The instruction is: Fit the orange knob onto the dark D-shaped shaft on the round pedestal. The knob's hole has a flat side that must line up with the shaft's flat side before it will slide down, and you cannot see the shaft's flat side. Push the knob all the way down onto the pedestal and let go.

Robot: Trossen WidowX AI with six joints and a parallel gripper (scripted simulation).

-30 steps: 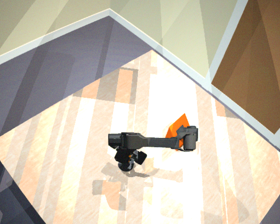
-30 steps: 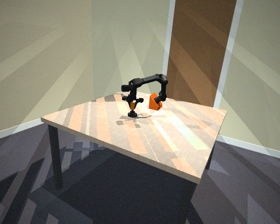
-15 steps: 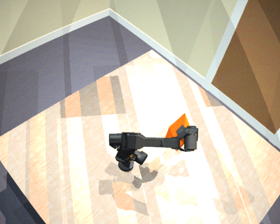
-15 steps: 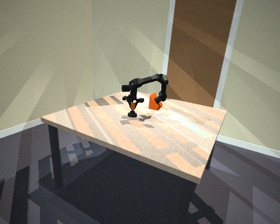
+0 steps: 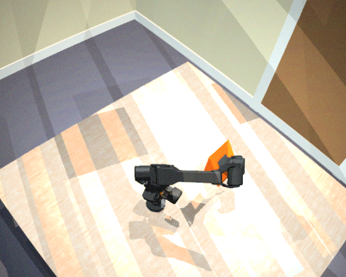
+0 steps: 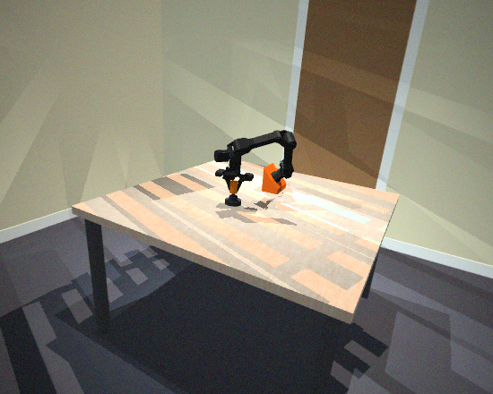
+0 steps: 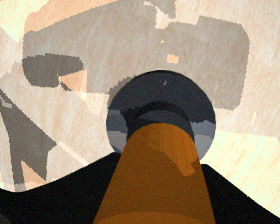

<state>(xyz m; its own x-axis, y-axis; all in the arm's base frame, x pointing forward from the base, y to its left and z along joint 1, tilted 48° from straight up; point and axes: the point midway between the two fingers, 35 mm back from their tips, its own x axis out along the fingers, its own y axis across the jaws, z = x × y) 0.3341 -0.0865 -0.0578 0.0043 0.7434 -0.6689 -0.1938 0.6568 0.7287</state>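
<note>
The orange knob lies 2 cm above my gripper tip. Round my gripper tip: dark round pedestal: 4 cm below.
</note>
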